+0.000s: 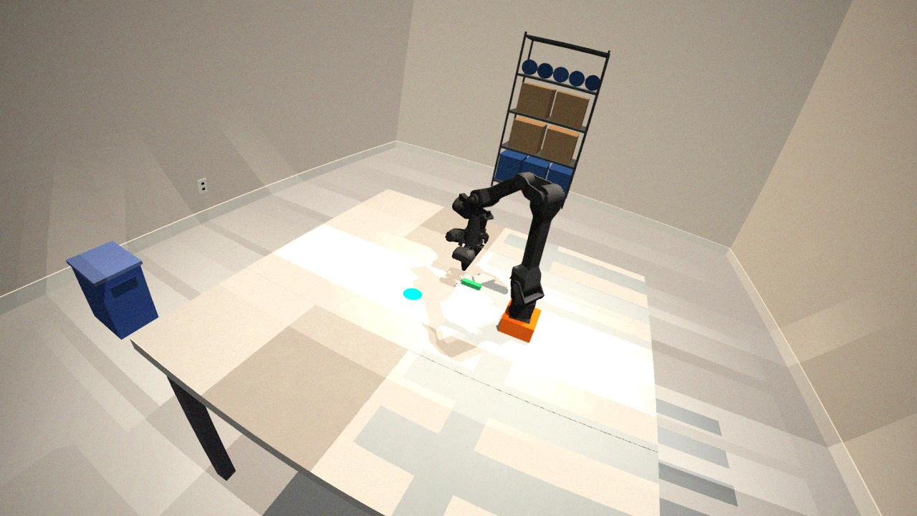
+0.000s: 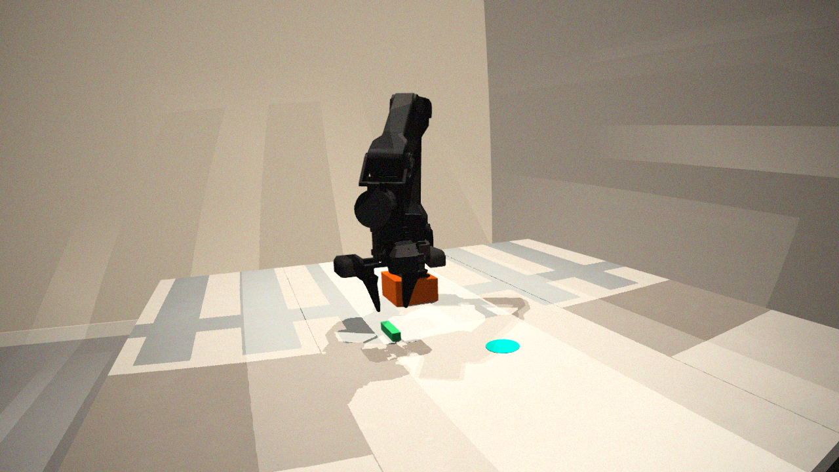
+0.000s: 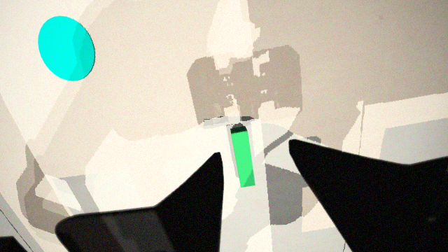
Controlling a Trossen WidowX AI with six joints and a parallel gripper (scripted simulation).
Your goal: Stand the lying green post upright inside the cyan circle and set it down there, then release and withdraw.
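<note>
My gripper tip is 50 mm above the green post, 30 mm past it and 10 mm to the right of it. The rest, counted from my gripper tip: cyan circle (140 mm to the left, 130 mm ahead, 60 mm below).
</note>
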